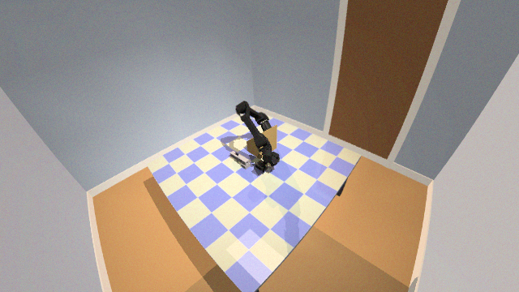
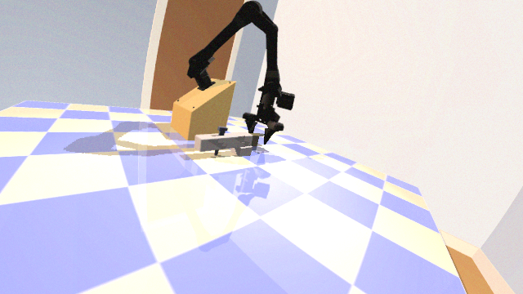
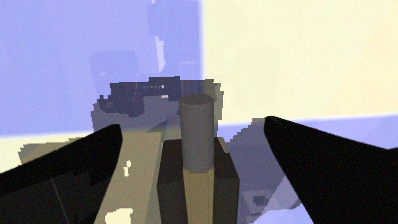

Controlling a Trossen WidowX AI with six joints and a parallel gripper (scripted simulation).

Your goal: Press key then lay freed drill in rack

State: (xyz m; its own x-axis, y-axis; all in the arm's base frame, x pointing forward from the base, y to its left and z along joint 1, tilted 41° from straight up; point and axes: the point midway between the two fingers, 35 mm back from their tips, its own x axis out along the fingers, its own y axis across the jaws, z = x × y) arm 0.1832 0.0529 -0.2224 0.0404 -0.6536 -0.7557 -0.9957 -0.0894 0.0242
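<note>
The drill is 4 cm to the right of my gripper tip and 3 cm above it. From my gripper tip the other things lie so: dark block: 5 cm to the right; grey block housing: 21 cm to the right, 9 cm ahead, 2 cm above; blue-grey key: 24 cm to the right, 9 cm ahead, 4 cm above.
</note>
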